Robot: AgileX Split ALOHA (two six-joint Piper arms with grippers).
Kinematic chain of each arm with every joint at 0, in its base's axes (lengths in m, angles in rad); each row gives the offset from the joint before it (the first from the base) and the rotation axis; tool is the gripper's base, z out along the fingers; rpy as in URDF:
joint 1: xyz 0 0 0.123 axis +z
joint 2: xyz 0 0 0 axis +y
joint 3: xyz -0.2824 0 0.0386 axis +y
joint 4: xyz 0.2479 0 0.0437 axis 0.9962 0 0.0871
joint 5: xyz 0 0 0 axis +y
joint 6: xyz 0.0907 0 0.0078 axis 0.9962 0 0.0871
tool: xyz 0 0 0 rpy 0 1.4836 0
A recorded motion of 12 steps. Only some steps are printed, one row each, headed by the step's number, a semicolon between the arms.
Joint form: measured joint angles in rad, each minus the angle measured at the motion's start. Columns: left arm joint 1, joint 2, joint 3, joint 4, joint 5, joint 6; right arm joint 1, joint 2, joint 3, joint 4, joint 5, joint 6.
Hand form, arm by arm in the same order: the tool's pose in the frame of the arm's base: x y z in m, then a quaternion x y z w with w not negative. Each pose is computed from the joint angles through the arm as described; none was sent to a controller.
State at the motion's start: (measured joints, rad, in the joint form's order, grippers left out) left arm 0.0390 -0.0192 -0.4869 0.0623 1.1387 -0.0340; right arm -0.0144 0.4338 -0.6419 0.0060 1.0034 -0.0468
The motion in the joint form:
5: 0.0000 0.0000 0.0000 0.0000 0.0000 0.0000; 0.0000 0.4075 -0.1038 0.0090 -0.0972 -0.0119
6: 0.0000 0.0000 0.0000 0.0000 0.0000 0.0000; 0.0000 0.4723 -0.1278 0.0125 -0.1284 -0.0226
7: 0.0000 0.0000 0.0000 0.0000 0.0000 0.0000; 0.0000 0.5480 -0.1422 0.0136 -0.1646 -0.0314
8: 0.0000 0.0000 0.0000 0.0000 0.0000 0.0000; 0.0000 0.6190 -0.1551 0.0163 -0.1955 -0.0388
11: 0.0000 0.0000 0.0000 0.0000 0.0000 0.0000; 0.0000 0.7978 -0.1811 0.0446 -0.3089 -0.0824
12: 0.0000 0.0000 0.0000 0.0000 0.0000 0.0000; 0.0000 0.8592 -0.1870 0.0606 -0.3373 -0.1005
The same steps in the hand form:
5: -0.0100 0.0048 0.2674 -0.03429 0.87033 0.03227 0.49021; 0.1469 -0.0010 0.3069 -0.01849 0.94645 -0.00470 0.32228
6: -0.0100 0.0048 0.2674 -0.03429 0.87033 0.03227 0.49021; 0.1625 -0.0010 0.3059 -0.02271 0.94789 -0.00470 0.31776
7: -0.0100 0.0048 0.2674 -0.03429 0.87033 0.03227 0.49021; 0.1798 -0.0013 0.2993 -0.02636 0.95170 -0.00522 0.30584
8: -0.0100 0.0048 0.2674 -0.03429 0.87033 0.03227 0.49021; 0.1955 -0.0013 0.2915 -0.02903 0.95569 -0.00468 0.29291
11: -0.0100 0.0048 0.2674 -0.03429 0.87033 0.03227 0.49021; 0.2352 -0.0004 0.2664 -0.04092 0.96068 0.00120 0.27461
12: -0.0100 0.0048 0.2674 -0.03429 0.87033 0.03227 0.49021; 0.2467 0.0002 0.2547 -0.04421 0.96404 0.00555 0.26200

